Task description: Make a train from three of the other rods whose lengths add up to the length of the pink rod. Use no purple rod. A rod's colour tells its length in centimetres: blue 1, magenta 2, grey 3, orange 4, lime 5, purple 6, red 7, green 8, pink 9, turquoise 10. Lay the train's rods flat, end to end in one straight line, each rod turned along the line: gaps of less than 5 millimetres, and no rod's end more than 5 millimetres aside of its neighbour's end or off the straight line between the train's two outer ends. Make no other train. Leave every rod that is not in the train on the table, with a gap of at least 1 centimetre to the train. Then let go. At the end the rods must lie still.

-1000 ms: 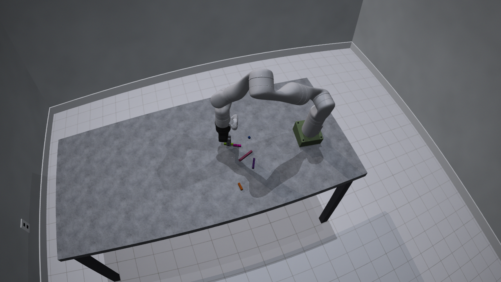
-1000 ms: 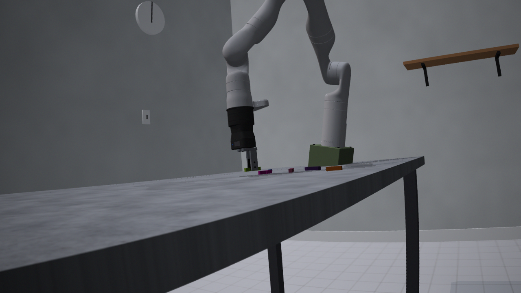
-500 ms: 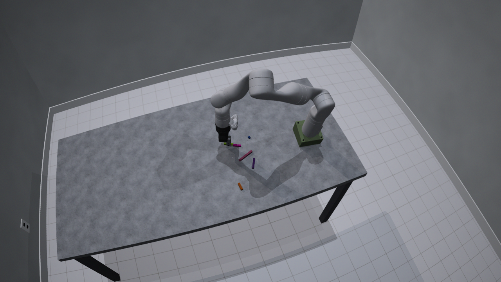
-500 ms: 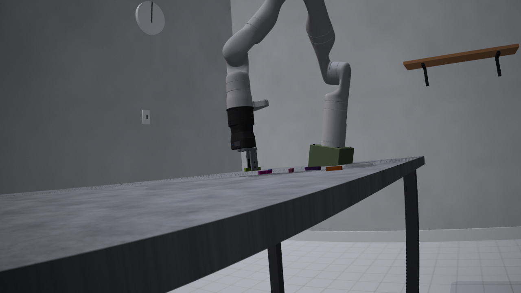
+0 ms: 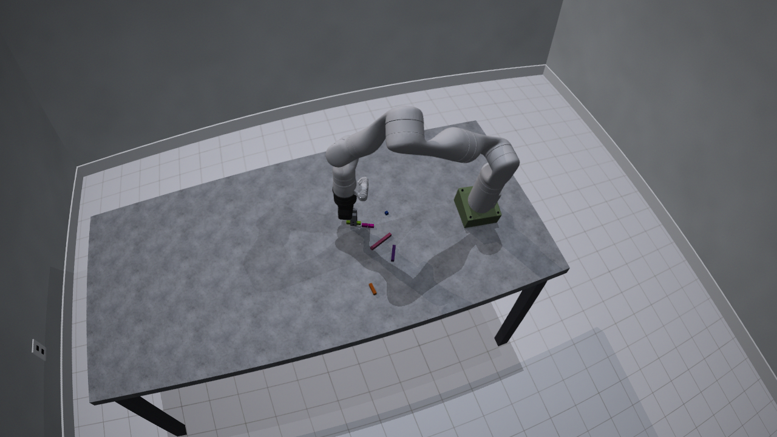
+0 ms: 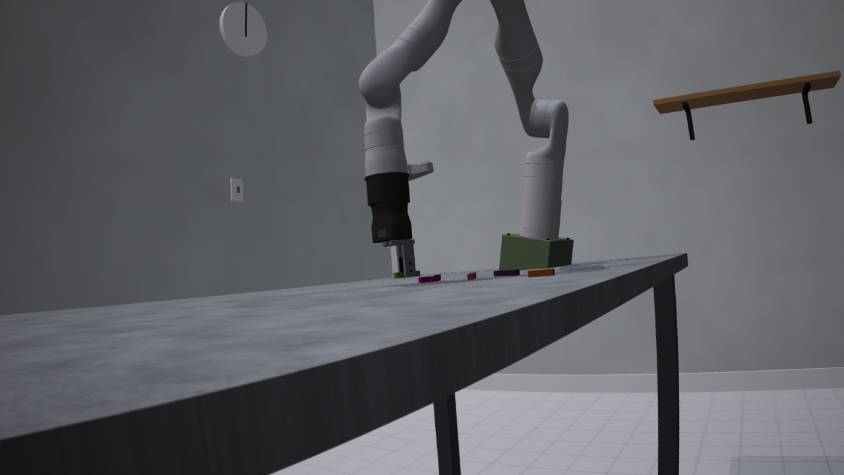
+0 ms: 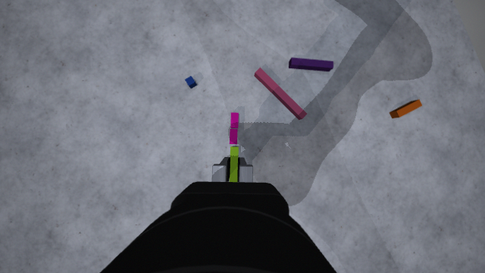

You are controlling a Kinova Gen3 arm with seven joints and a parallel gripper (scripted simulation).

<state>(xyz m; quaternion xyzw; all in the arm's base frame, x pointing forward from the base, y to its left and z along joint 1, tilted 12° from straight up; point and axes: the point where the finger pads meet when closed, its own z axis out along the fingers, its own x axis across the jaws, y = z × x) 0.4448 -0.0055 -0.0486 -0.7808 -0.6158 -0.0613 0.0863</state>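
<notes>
The lime rod is 1 cm below my hand. From my hand the other things lie so: pink rod: 8 cm to the left, 8 cm behind, 3 cm below; then purple rod: 14 cm to the left, 11 cm behind, 3 cm below; then small blue rod: 12 cm behind, 3 cm to the right, 3 cm below.
</notes>
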